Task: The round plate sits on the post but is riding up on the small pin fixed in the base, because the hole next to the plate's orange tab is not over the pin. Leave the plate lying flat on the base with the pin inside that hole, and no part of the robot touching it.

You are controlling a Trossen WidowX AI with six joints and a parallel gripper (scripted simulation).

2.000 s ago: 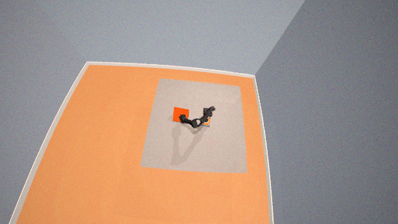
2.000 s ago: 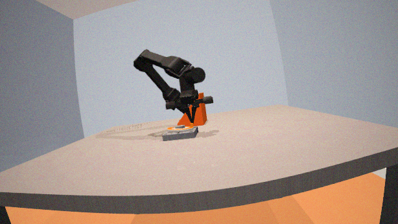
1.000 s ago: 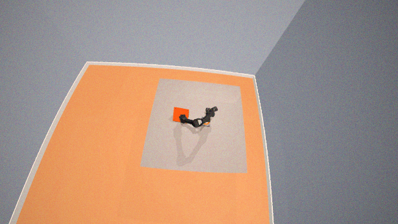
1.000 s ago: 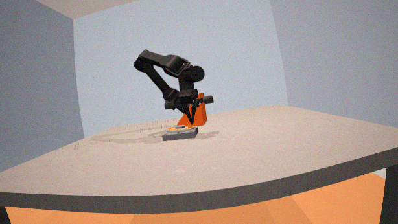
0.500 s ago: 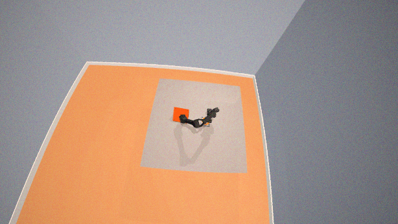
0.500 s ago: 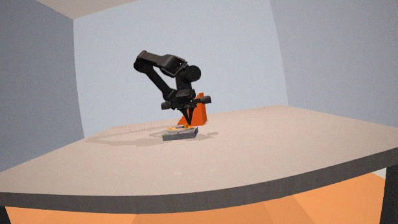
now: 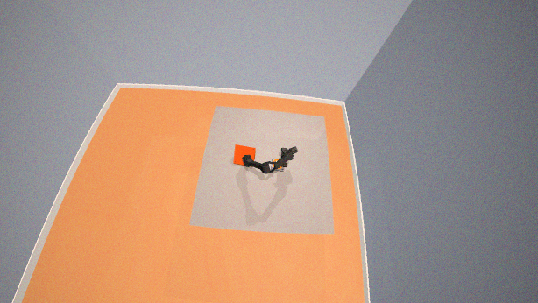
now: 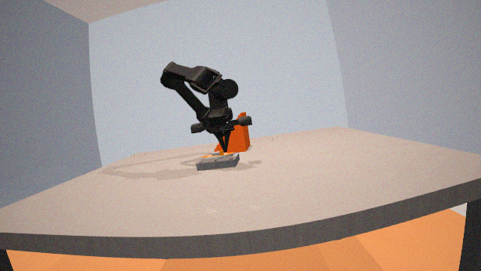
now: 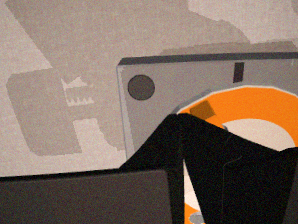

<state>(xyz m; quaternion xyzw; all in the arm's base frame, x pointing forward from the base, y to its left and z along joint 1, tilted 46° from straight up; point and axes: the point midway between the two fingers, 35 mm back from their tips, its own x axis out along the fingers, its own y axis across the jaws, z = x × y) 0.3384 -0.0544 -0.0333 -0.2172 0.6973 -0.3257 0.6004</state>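
Now: the base 40 mm behind my gripper tip, 30 mm to the right of it and 20 mm below it.
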